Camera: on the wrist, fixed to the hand. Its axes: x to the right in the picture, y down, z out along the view.
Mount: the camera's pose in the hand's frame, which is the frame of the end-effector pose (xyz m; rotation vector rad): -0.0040 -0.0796 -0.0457 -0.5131 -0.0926 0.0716
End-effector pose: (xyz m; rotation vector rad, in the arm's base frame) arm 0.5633 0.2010 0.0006 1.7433 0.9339 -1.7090
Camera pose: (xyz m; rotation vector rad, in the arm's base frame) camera 0.5308 0.2856 0.0156 1.3304 1.1318 -1.3387
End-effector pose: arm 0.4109 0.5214 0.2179 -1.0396 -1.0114 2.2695
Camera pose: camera 0.4562 0.5891 0.2604 -1.1864 -1.6778 2.1786
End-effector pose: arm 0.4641 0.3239 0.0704 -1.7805 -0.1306 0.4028
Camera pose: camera 0.4858 0.3005 0.1566 -2.2761 -0.2535 0.5376
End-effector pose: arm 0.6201 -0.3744 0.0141 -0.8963 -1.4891 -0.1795
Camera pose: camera 0.6061 -0.4578 0.0500 -1.3809 -1.5194 -0.4876
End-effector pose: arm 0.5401 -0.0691 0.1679 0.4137 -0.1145 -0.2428
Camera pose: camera 0.5268 -0.1212 0.0934 -0.1118 -0.1523 -0.2116
